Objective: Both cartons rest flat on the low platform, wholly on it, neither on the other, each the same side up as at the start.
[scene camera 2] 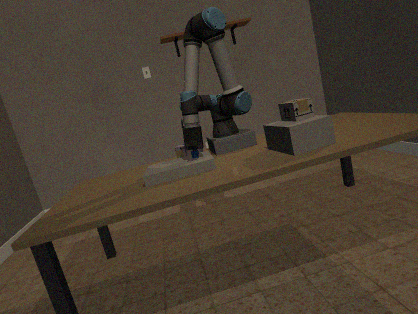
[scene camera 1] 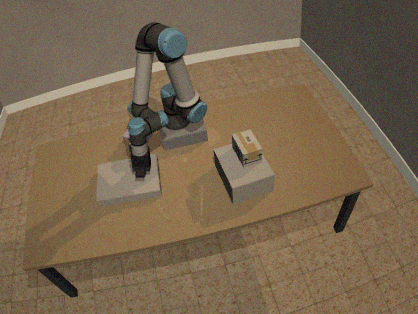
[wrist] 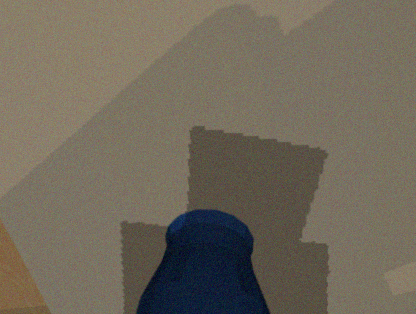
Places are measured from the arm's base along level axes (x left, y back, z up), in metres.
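Where they show: hand at its tool point: (scene camera 2: 195,158) (wrist: 208,235); arm's base at its link origin: (scene camera 2: 226,134) (scene camera 1: 177,120).
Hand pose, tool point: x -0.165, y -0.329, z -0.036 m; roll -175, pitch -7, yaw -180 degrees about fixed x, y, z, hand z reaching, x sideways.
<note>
Things, the pixels of their centre, and the offset from my tool point.
- low platform at the middle of its body: (wrist: 350,201) (scene camera 2: 179,167) (scene camera 1: 127,179) dz -0.021, dx -0.084, dy -0.011 m
- purplish carton at the middle of its body: (scene camera 1: 137,135) (scene camera 2: 189,150) dz -0.001, dx -0.059, dy +0.277 m
- tan carton at the middle of its body: (scene camera 1: 246,148) (scene camera 2: 295,109) dz +0.116, dx +0.503, dy +0.005 m
- tall grey block at the middle of its body: (scene camera 1: 243,170) (scene camera 2: 297,133) dz +0.015, dx +0.481, dy -0.036 m
The low platform (scene camera 1: 112,187) (scene camera 2: 172,171) (wrist: 100,60) is a flat grey slab on the left of the table. A purplish carton (scene camera 1: 128,135) (scene camera 2: 180,151) shows behind the platform's back edge, mostly hidden by the arm; its footing is hidden. A white and tan carton (scene camera 1: 247,145) (scene camera 2: 302,107) rests upright on the tall grey block at the right. My gripper (scene camera 1: 141,175) (scene camera 2: 195,155) (wrist: 210,222), a blue suction cup, points down close above the platform's surface with no carton on it. I cannot tell whether it touches the platform. It is open.
The tall grey block (scene camera 1: 252,184) (scene camera 2: 313,136) stands to the right of the platform. The arm's grey base block (scene camera 1: 187,139) (scene camera 2: 235,142) stands behind, between them. A wooden shelf (scene camera 2: 241,23) is on the wall behind the arm.
</note>
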